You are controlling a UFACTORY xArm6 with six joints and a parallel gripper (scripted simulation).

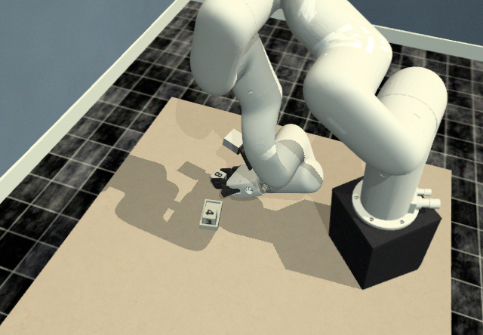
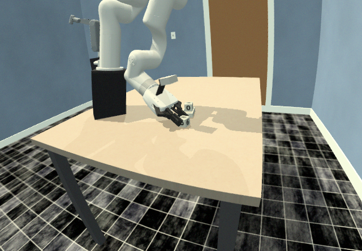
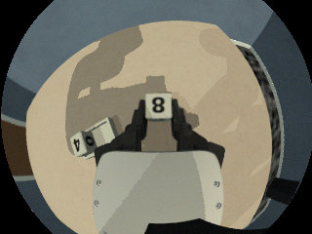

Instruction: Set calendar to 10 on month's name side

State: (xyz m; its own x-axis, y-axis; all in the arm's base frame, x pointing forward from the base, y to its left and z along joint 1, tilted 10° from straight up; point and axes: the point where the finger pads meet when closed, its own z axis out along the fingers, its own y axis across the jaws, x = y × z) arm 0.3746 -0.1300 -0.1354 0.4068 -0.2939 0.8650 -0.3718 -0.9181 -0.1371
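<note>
The tray is 1 cm ahead of my hand, 10 cm to the left of it and 2 cm below it. Round my hand: white cube: 1 cm ahead, 1 cm to the right, 1 cm below.
</note>
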